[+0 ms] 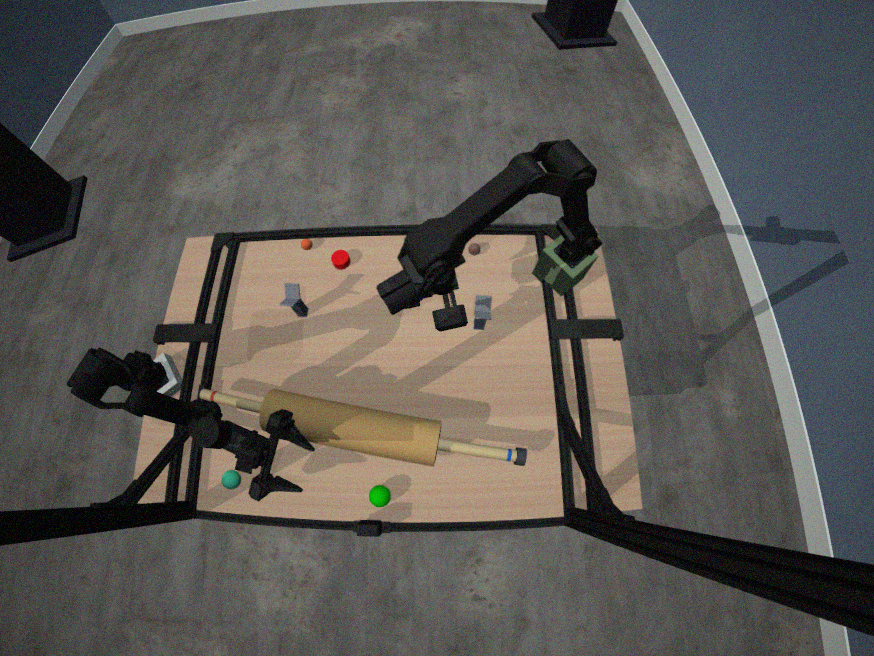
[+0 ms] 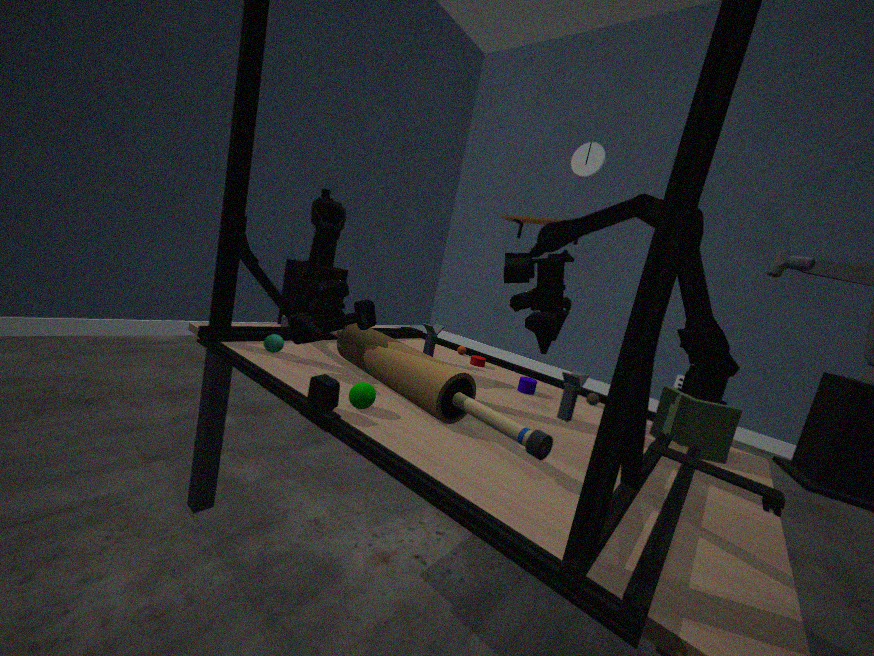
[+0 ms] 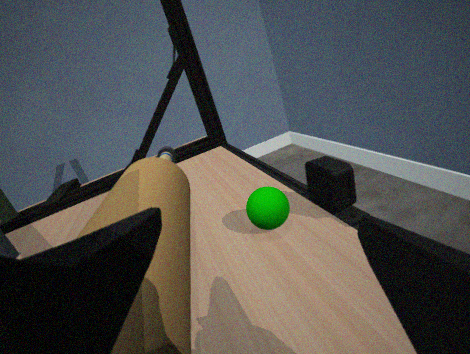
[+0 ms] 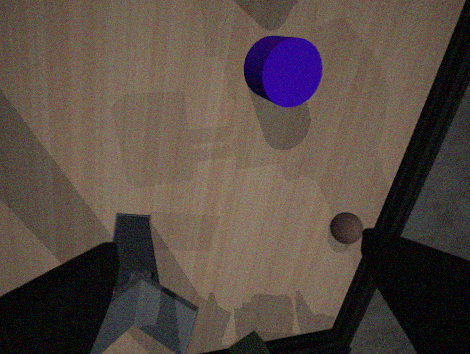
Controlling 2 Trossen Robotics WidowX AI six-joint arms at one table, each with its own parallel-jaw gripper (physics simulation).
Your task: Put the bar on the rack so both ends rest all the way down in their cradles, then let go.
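Frame: origin at the left arm's base, x up, y back, z right, level; centimetres.
Where they show: left gripper, fingertip midpoint: (image 1: 308,470) (image 2: 345,332) (image 3: 261,221); right gripper, fingertip midpoint: (image 2: 548,347) (image 4: 242,246); left arm's base at its link origin: (image 1: 155,378); right arm's base at its link origin: (image 1: 571,252) (image 2: 701,396).
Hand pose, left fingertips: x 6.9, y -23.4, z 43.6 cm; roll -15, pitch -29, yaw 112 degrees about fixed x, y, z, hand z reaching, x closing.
Things, the pixels of their top centre, and the offset from my left fingertips. "spot": a spot on its surface instead.
- bar at a spot on its surface: (image 3: 172,240) spot: dz +1.2, dx -3.6, dy -9.3 cm
- left cradle at its top centre: (image 1: 288,293) (image 2: 434,324) dz -35.5, dx +0.3, dy -17.6 cm
- right cradle at its top centre: (image 4: 140,340) (image 1: 483,306) (image 2: 576,373) dz -5.0, dx +0.3, dy -50.0 cm
- green ball at its top centre: (image 3: 262,189) (image 2: 364,383) (image 1: 378,496) dz +12.2, dx -5.7, dy -7.5 cm
- teal ball at its top centre: (image 1: 226,479) (image 2: 275,334) dz -10.6, dx -6.0, dy +18.4 cm
- red disc at its top centre: (image 1: 339,257) (image 2: 478,357) dz -41.3, dx -7.9, dy -33.5 cm
- orange ball at its top centre: (image 1: 304,241) dz -51.6, dx -7.3, dy -28.7 cm
- purple cylinder at its top centre: (image 4: 293,74) (image 2: 528,379) dz -21.0, dx -6.9, dy -44.8 cm
- brown ball at its top centre: (image 4: 356,237) (image 1: 474,245) (image 2: 594,393) dz -21.4, dx -7.2, dy -62.7 cm
The bar (image 1: 352,425) (image 2: 405,370) (image 3: 172,240) has a thick tan middle and thin pale ends, one with a red band, one with a blue band and dark cap. It lies on the table, in front of the rack. The rack's two grey V-topped cradles are the left cradle (image 1: 292,293) (image 2: 429,342) and the right cradle (image 1: 482,307) (image 2: 567,401) (image 4: 135,250); both are empty. My left gripper (image 1: 305,468) (image 2: 337,326) (image 3: 261,221) is open, low by the left part of the bar's thick middle. My right gripper (image 1: 449,317) (image 4: 242,246) is open and empty, above the table beside the right cradle.
A green ball (image 1: 379,495) (image 2: 362,395) (image 3: 268,208) lies in front of the bar, a teal ball (image 1: 230,479) (image 2: 273,343) near the left gripper. A red disc (image 1: 340,259), an orange ball (image 1: 306,244), a purple cylinder (image 2: 526,385) (image 4: 292,72) and a brown ball (image 1: 474,248) (image 4: 346,228) stand behind. Black frame bars edge the table.
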